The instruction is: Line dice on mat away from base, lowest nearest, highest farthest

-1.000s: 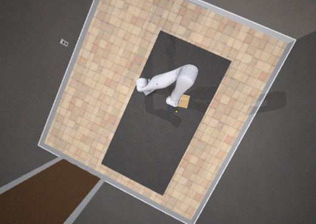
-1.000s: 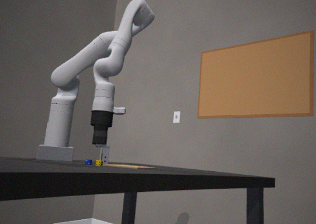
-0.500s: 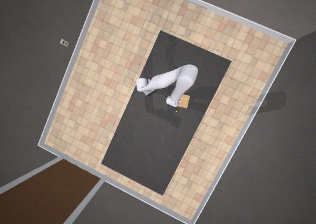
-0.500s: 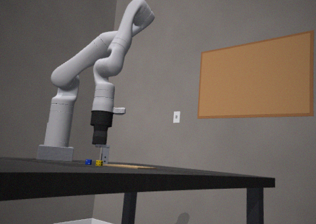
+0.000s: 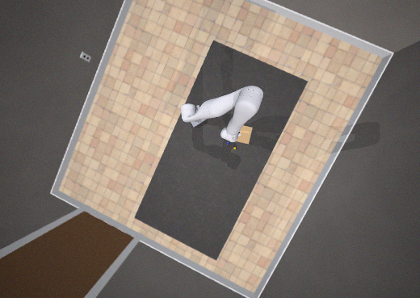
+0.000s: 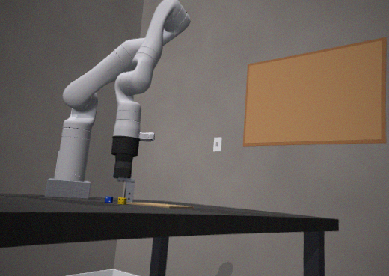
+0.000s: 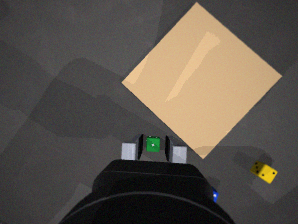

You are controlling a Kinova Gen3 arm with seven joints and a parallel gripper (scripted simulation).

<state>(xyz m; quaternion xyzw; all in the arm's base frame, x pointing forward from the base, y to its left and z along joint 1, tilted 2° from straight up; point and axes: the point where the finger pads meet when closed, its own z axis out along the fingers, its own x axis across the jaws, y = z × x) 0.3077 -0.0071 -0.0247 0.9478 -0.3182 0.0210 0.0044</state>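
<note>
The green die lies 1 cm below my hand. Round my hand: blue die (8 cm to the right, 2 cm ahead, 1 cm below); mat (9 cm ahead, 3 cm to the left, 2 cm below); yellow die (10 cm to the right, 9 cm ahead, 1 cm below).
</note>
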